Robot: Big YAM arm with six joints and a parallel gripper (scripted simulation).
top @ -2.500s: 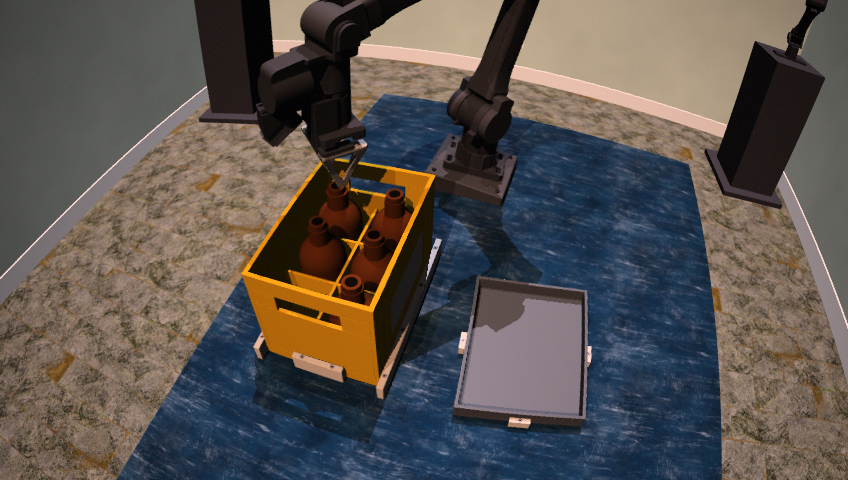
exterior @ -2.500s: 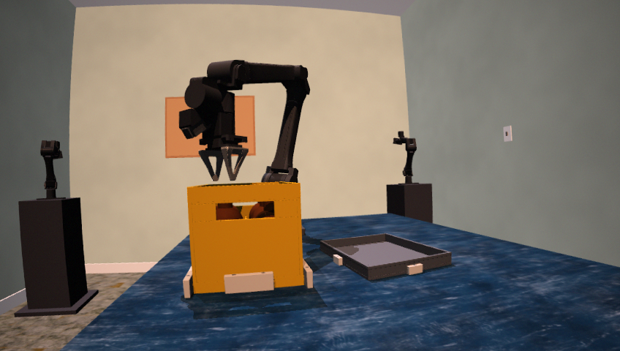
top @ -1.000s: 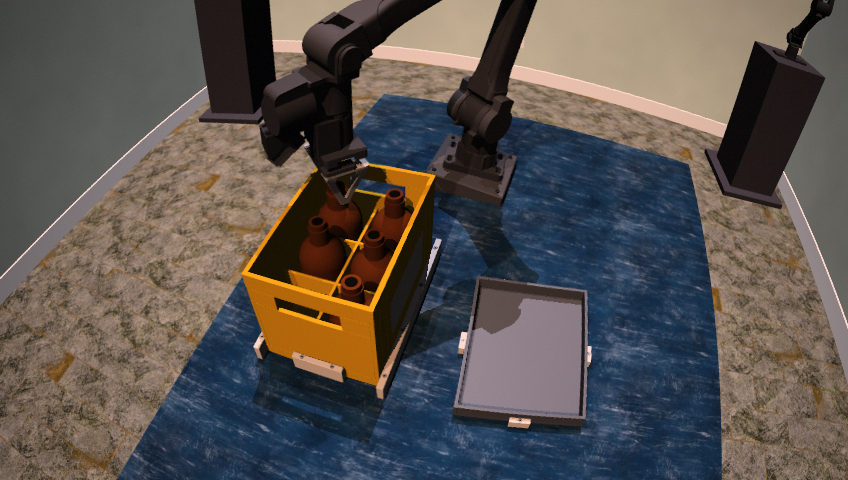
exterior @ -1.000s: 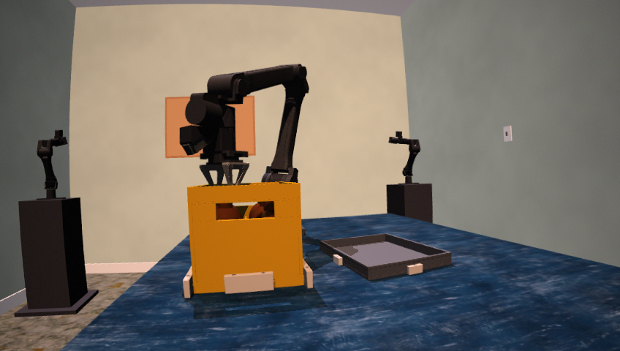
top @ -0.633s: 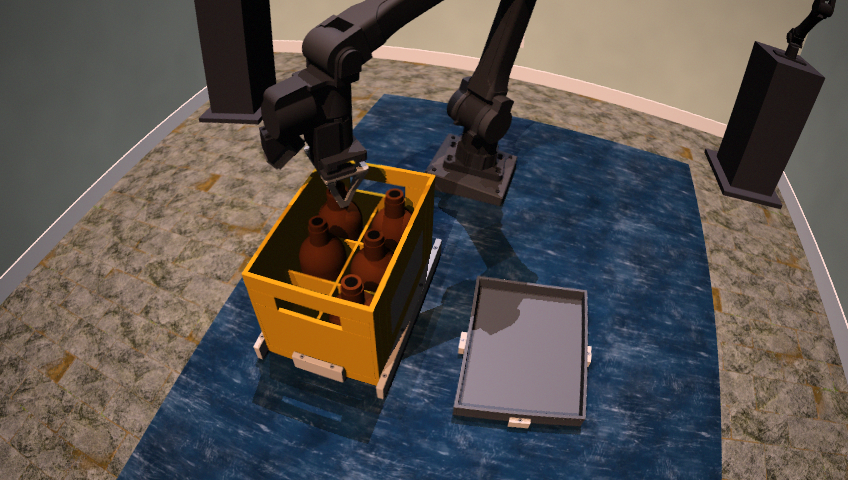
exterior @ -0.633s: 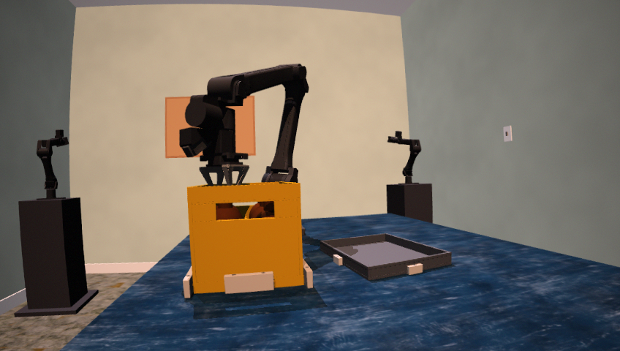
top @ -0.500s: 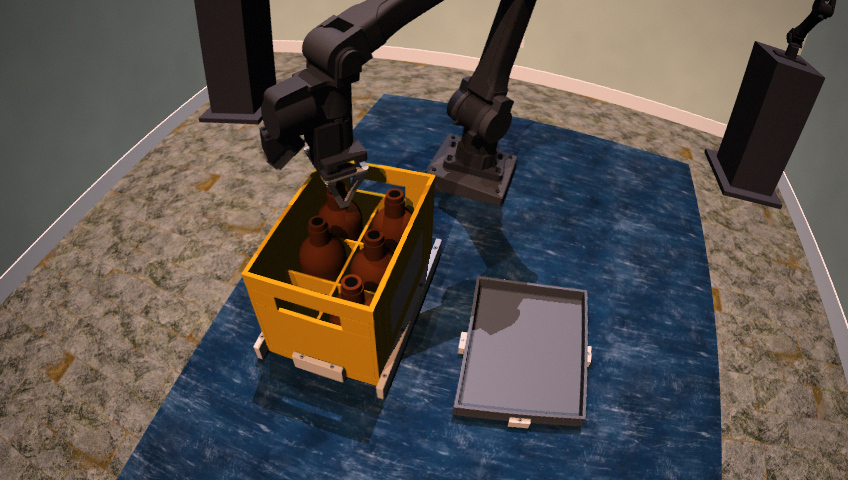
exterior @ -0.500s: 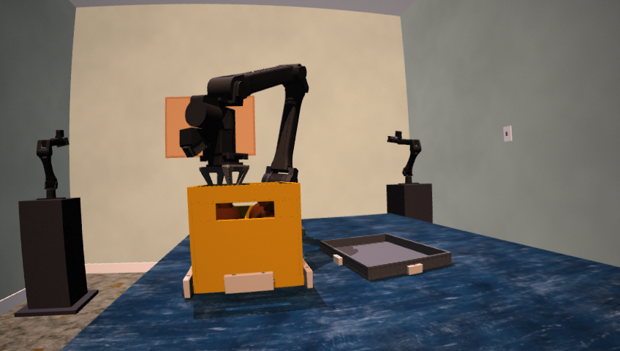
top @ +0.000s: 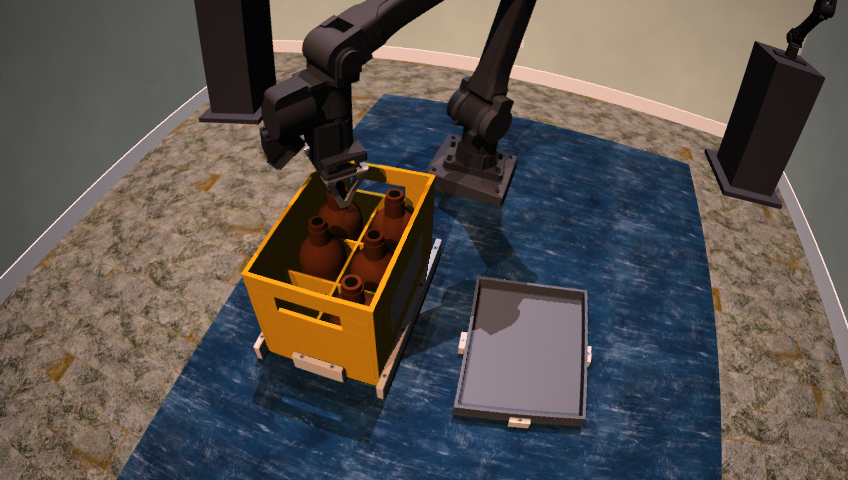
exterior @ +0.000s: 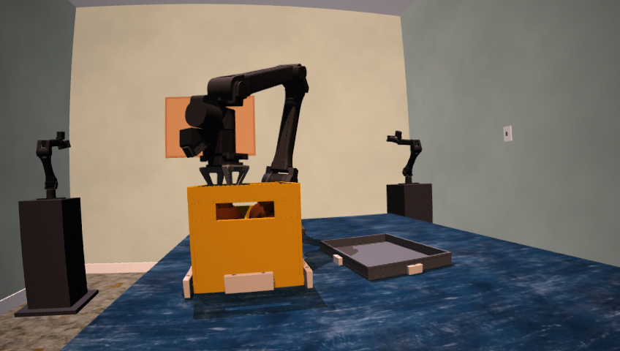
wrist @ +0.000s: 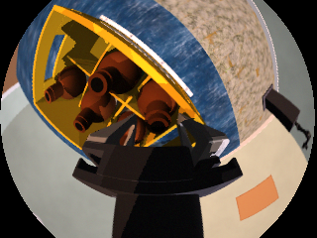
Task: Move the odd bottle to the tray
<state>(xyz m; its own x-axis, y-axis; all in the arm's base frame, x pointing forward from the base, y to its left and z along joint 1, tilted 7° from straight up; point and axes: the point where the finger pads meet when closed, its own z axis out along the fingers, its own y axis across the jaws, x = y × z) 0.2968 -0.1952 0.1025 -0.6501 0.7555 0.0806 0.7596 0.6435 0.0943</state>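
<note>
Now: the orange crate 90 mm ahead of my hand, 40 mm to the left of it and 70 mm below it. The rest, counted from my hand: dark grey tray: 130 mm ahead, 320 mm to the left, 140 mm below.
</note>
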